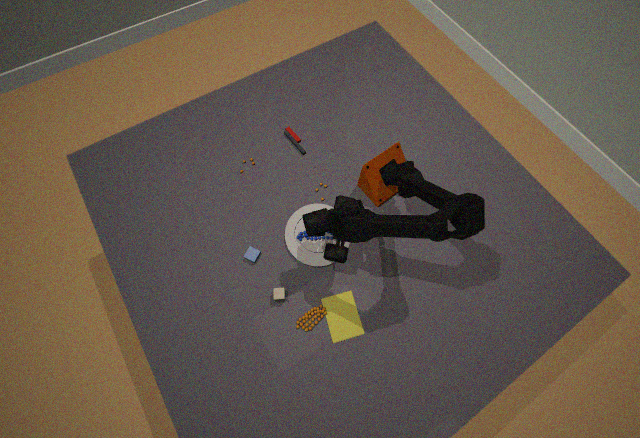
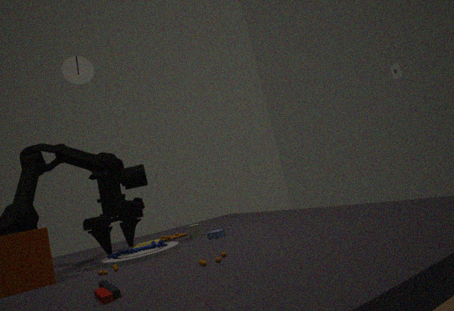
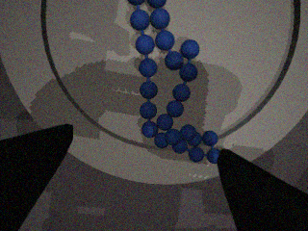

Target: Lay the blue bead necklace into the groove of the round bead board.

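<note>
My gripper tip is now 40 mm short of the round white bead board, 50 mm to the left of it and 10 mm above it. Round my gripper tip: cream cube (230 mm ahead, 20 mm to the left); then yellow sheet (130 mm ahead, 180 mm to the left, 20 mm below); then light blue cube (230 mm ahead, 120 mm to the right, 10 mm below).
</note>
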